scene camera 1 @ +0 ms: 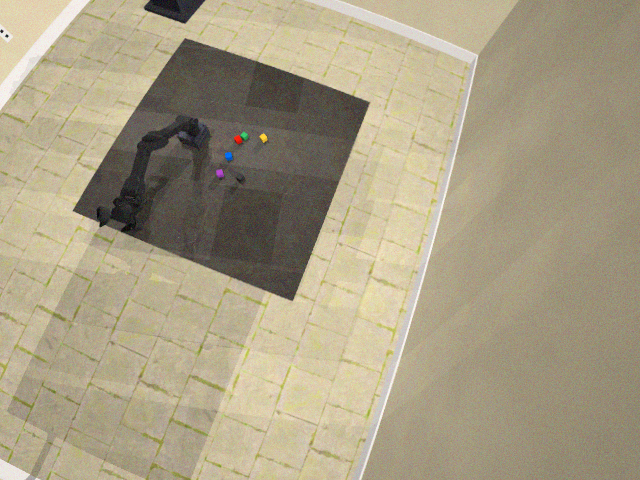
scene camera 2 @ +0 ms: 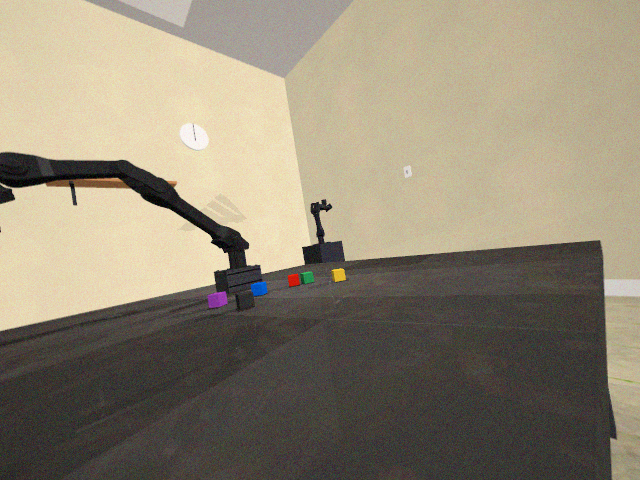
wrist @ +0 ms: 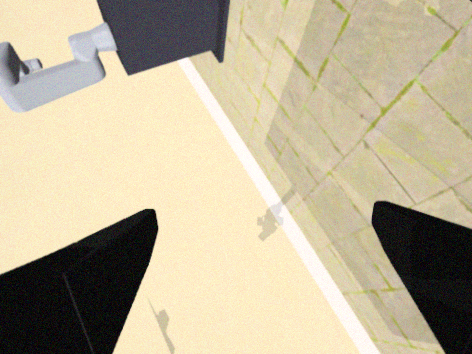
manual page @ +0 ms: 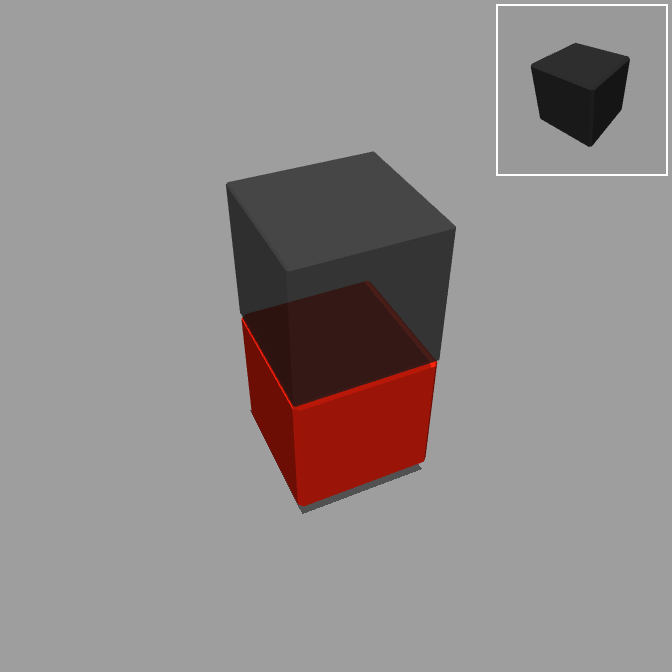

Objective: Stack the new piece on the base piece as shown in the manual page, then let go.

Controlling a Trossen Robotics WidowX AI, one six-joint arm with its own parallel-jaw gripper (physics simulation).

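Frame: origin at the arm's base, x back, y right, z up, level; metres.
Where they show: gripper, between the fingertips: [scene camera 1: 110,229] [wrist: 263,215]; arm's base, origin of its link: [scene camera 1: 193,130] [scene camera 2: 238,268].
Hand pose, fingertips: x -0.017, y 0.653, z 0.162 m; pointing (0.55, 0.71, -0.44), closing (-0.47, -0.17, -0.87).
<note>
Each offset is from my fingertips to the top centre of the thing. Level surfaces: height alone.
Small cubes lie apart on the dark table top {dz -0.236 m} [scene camera 1: 310,155] [scene camera 2: 439,361]: yellow {dx -0.331, dy -0.804, dz -0.205 m} [scene camera 1: 263,138] [scene camera 2: 338,275], blue {dx -0.207, dy -0.618, dz -0.205 m} [scene camera 1: 229,156] [scene camera 2: 258,288], purple {dx -0.214, dy -0.505, dz -0.205 m} [scene camera 1: 219,173] [scene camera 2: 217,299] and black {dx -0.325, dy -0.530, dz -0.205 m} [scene camera 1: 239,177] [scene camera 2: 245,300]. A red cube {dx -0.205, dy -0.733, dz -0.205 m} [scene camera 1: 238,139] [scene camera 2: 294,280] and a green cube {dx -0.226, dy -0.768, dz -0.205 m} [scene camera 1: 244,136] [scene camera 2: 307,277] stand side by side, very close. None is stacked. I cannot tell which is the base piece or the new piece. My gripper [wrist: 263,215] is open and empty, raised above the table, left of the cubes in scene camera 1. No cube shows in the wrist view.
My arm [scene camera 1: 138,167] [scene camera 2: 149,188] rises from its base near the table's edge. A second small arm [scene camera 2: 318,222] stands on a dark block [scene camera 2: 323,252] behind the table. In the wrist view, a dark box [wrist: 167,32] and a grey bracket [wrist: 60,80] show at the upper left.
</note>
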